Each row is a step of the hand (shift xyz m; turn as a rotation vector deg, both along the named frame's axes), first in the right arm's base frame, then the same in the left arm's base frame.
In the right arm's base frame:
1: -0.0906 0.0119 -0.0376 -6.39 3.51 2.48
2: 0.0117 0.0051 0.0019 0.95 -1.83 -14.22
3: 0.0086 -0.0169 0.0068 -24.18 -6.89 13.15
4: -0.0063 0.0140 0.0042 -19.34 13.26 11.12
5: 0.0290 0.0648 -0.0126 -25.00 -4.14 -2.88
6: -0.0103 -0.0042 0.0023 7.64 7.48 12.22
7: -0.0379 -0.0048 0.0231 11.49 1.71 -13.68
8: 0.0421 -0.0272 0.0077 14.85 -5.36 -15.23
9: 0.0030 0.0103 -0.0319 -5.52 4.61 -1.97
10: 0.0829 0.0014 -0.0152 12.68 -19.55 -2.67
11: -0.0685 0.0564 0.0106 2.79 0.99 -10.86
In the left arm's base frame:
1: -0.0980 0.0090 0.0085 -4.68 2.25 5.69
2: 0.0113 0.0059 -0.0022 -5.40 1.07 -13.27
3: 0.0109 -0.0169 -0.0015 -15.80 -11.89 20.35
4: -0.0040 0.0122 0.0095 -12.61 8.68 20.96
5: 0.0197 0.0688 -0.0091 -23.65 -6.20 7.26
6: -0.0082 -0.0057 0.0055 12.16 5.76 9.09
7: -0.0237 -0.0133 0.0354 4.25 5.56 -16.53
8: 0.0415 -0.0234 -0.0173 6.67 -0.67 -20.89
9: -0.0115 0.0165 -0.0270 -5.88 4.28 1.66
10: 0.0676 0.0133 -0.0485 10.44 -17.17 -12.10
11: -0.0575 0.0455 0.0511 -2.30 3.37 -10.49

